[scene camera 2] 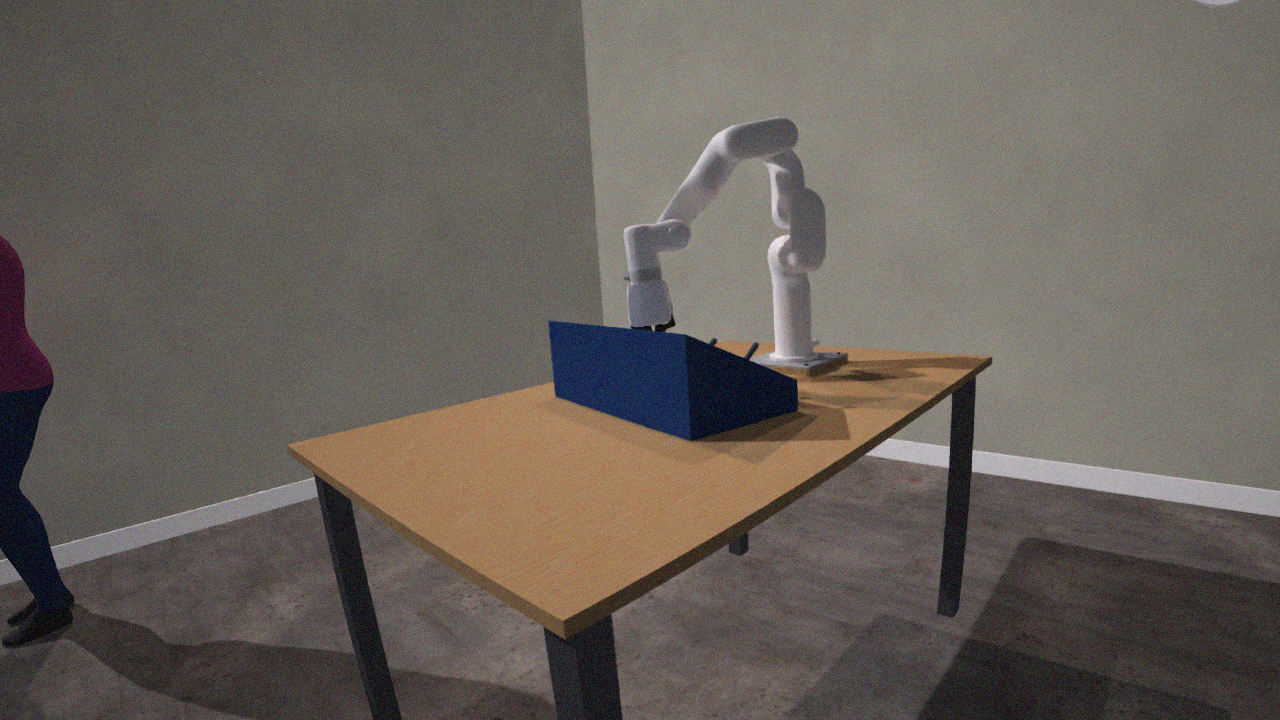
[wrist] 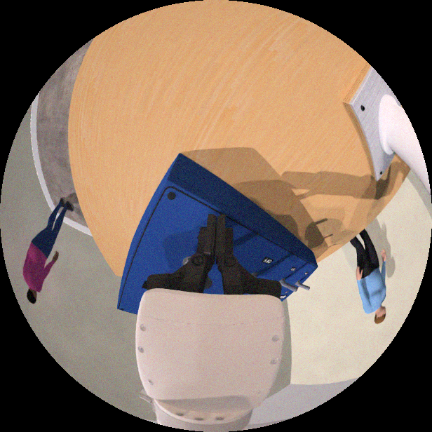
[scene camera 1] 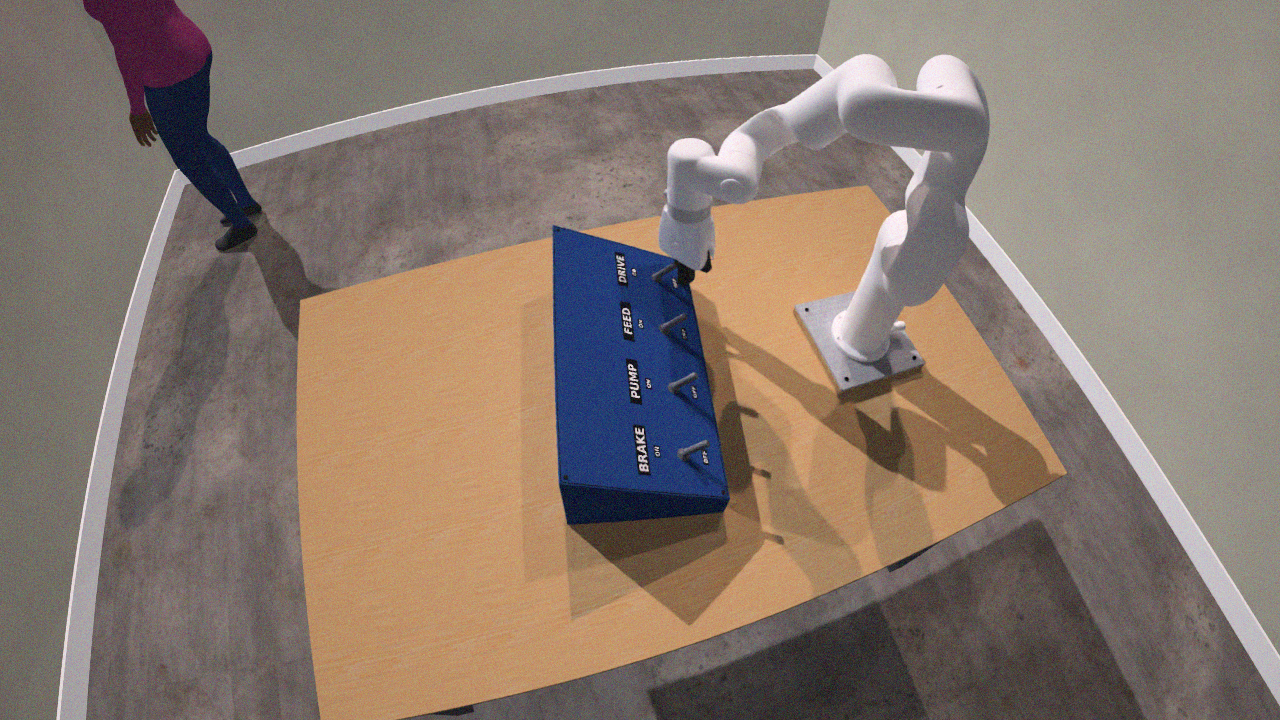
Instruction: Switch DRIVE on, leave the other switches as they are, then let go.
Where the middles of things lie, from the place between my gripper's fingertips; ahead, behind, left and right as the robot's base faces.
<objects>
I see the blue switch panel (scene camera 1: 622, 426) 160 mm to the left of my hand, 160 mm ahead of it and 10 mm above it.
</objects>
